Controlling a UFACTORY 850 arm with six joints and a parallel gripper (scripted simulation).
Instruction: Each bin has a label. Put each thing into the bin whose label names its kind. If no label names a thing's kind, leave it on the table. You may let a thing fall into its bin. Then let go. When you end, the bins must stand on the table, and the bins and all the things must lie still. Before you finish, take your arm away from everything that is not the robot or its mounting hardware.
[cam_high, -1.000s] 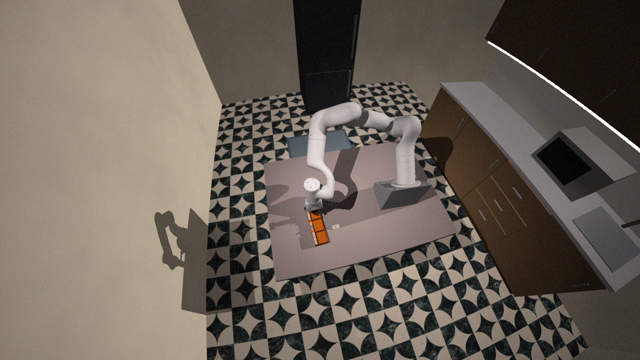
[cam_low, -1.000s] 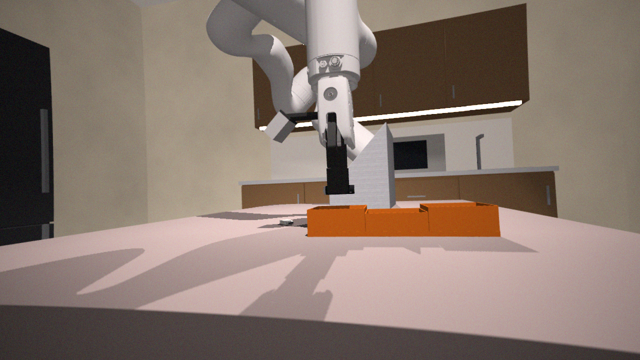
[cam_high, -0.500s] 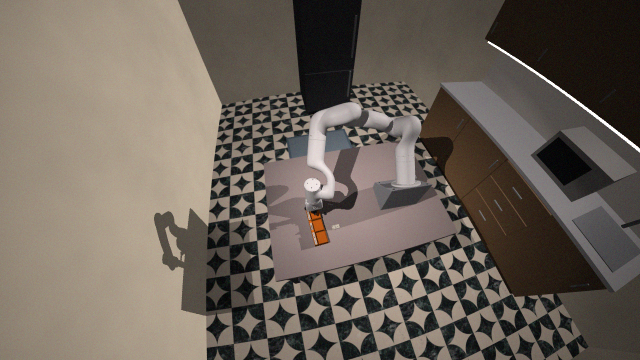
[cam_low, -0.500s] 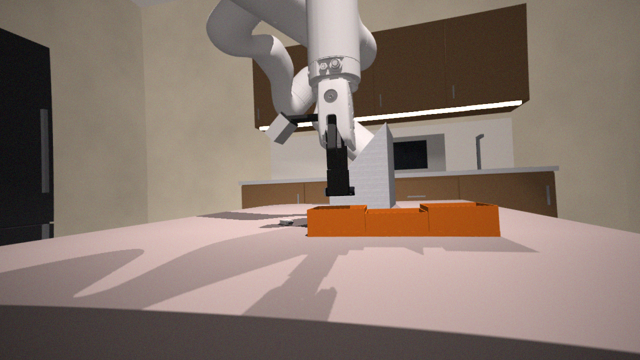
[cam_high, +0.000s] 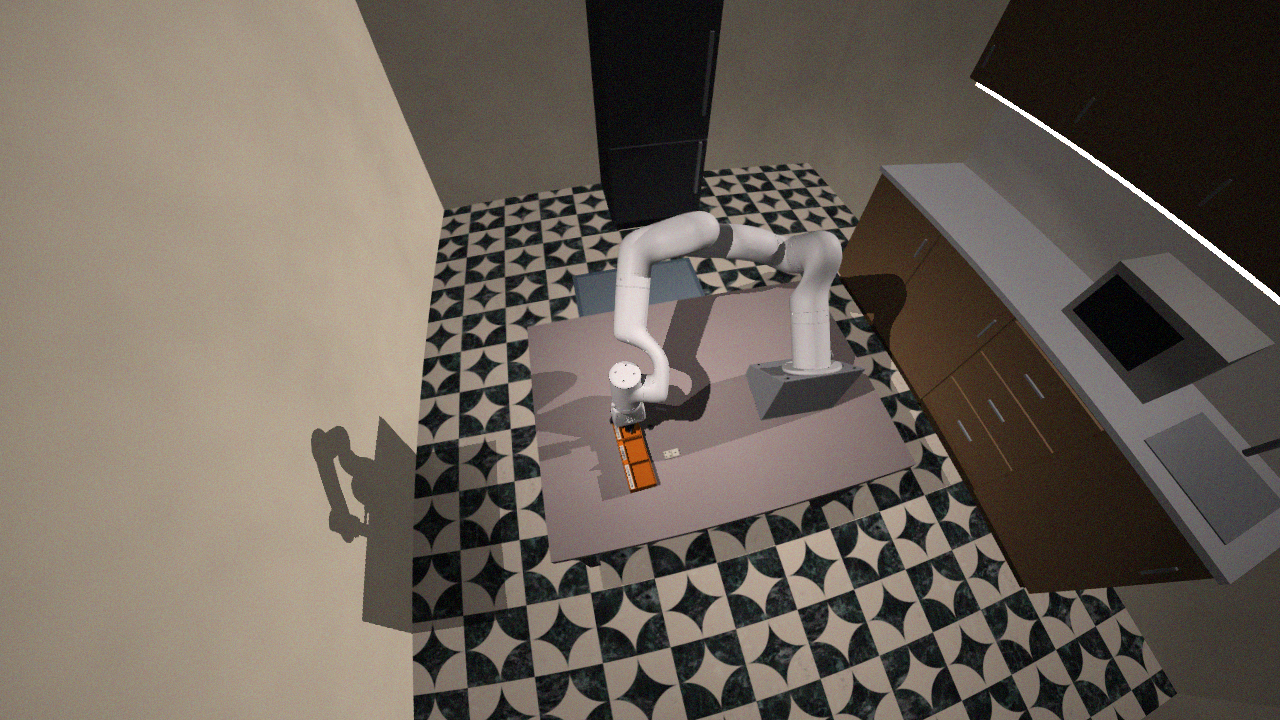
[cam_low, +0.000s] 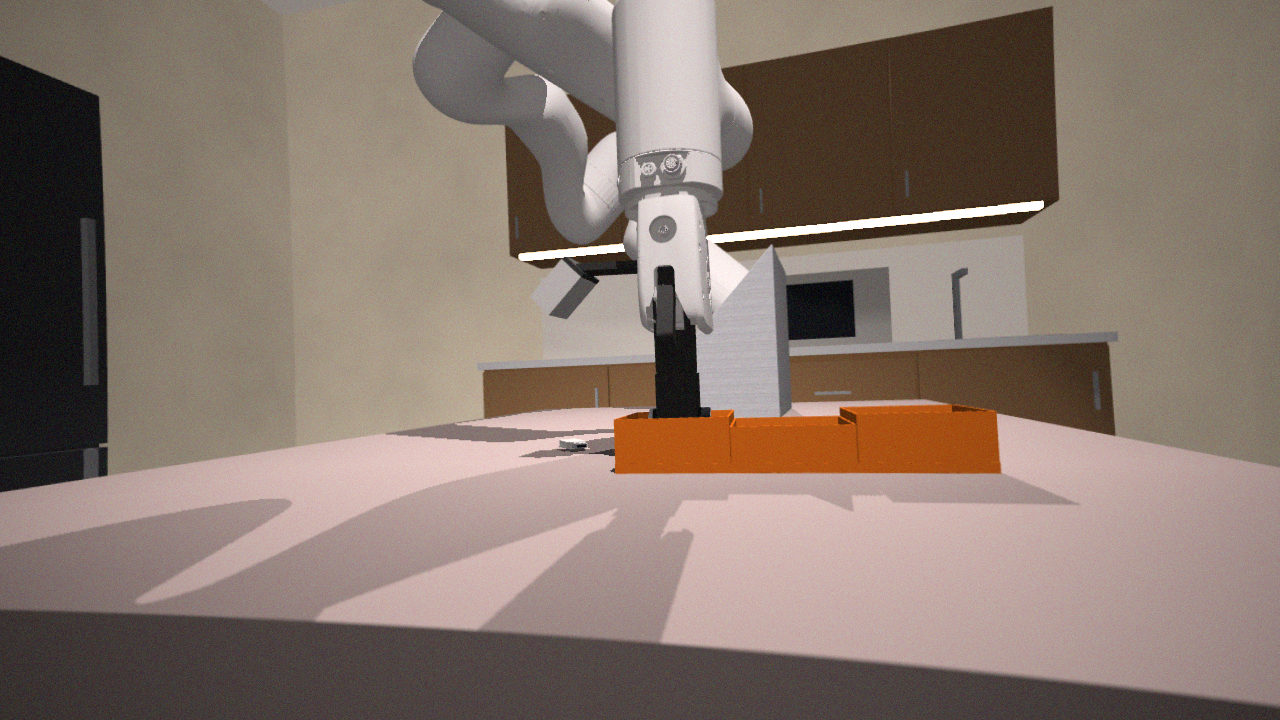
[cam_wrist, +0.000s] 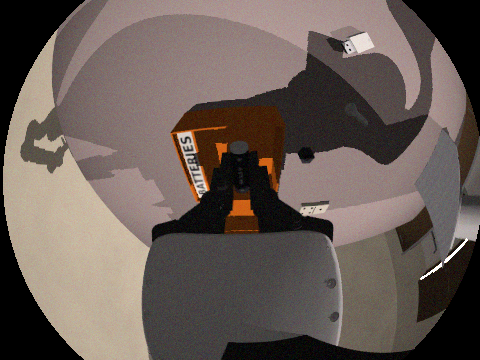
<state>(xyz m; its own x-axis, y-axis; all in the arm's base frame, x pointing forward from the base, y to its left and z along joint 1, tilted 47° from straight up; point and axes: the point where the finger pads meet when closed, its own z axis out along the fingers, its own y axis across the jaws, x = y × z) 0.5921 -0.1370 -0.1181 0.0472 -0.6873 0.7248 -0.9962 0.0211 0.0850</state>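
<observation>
Now: the white domino 120 mm to the left of my hand, 110 mm behind it and 50 mm below it. The rest, counted from my hand: black battery (20 mm below); black nut (70 mm behind, 50 mm below, 10 mm to the left); joined orange bins (80 mm to the left, 30 mm below).
</observation>
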